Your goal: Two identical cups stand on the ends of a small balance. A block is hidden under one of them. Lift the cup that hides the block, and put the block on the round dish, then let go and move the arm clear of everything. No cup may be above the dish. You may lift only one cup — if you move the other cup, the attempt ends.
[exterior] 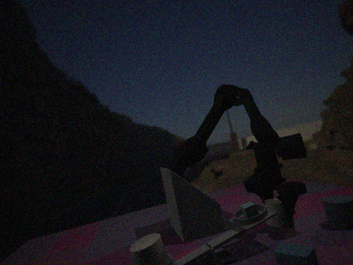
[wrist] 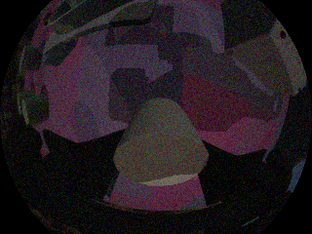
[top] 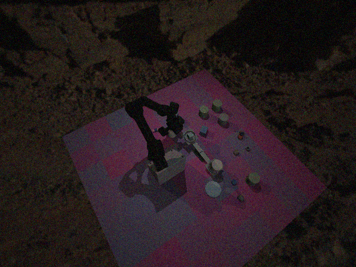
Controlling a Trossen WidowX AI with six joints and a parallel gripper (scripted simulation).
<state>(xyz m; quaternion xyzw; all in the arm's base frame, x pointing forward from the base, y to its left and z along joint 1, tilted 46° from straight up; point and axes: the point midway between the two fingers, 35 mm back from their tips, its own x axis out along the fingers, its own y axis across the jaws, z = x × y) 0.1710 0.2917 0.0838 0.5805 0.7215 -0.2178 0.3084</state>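
My gripper tip is now 480 mm to the left of the round dish, 60 mm short of it and 20 mm above it. Also, from my gripper tip: small balance (230 mm to the right, 110 mm ahead, 10 mm above); then grey-blue cup (110 mm to the left, 80 mm ahead, 10 mm above).
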